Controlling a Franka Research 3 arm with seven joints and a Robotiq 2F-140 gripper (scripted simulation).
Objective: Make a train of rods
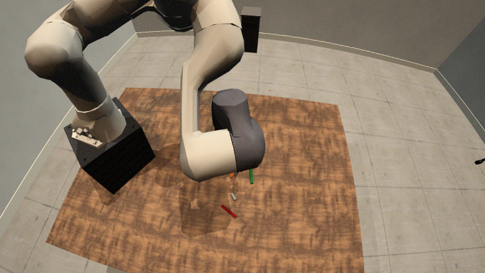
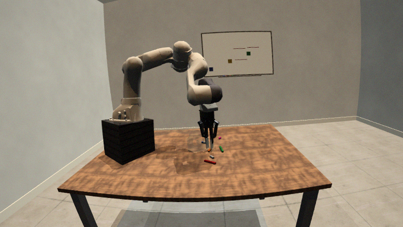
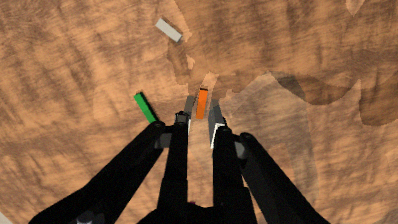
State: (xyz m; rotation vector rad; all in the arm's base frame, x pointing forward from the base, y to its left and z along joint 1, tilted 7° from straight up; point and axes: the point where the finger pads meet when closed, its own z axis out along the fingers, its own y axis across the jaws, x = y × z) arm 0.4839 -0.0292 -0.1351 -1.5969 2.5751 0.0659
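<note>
Now: hand 50 mm above the orange rod. Also, from my hand: green rod: 70 mm ahead, 50 mm below; then red rod: 160 mm to the right, 50 mm below, 10 mm behind; then blue rod: 140 mm to the left, 50 mm below, 40 mm behind.
</note>
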